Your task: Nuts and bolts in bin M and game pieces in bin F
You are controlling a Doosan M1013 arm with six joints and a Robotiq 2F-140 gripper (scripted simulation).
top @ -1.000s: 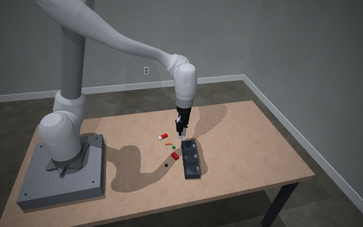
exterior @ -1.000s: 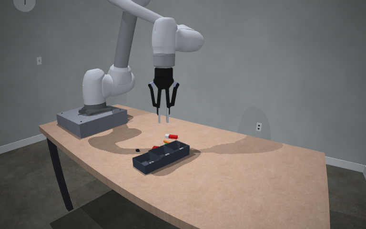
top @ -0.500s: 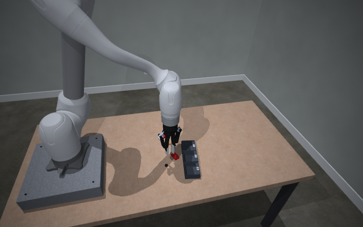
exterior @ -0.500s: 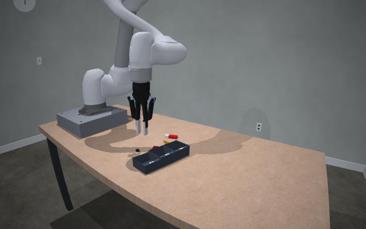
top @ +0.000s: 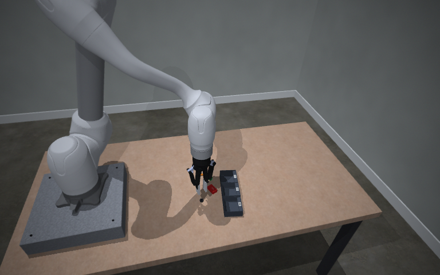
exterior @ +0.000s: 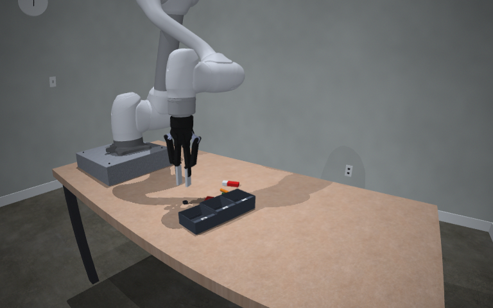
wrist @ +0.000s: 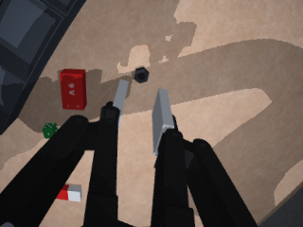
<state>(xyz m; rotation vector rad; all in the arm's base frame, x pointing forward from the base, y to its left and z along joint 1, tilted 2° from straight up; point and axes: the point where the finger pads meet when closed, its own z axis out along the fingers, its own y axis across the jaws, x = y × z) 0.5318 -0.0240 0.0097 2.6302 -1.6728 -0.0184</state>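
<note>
The black nut lies 100 mm below my hand. Round my hand: red block (90 mm below, 70 mm to the left, 50 mm ahead); dark three-compartment bin (140 mm ahead, 80 mm below, 30 mm to the left); green die (140 mm to the left, 100 mm below, 50 mm ahead).
</note>
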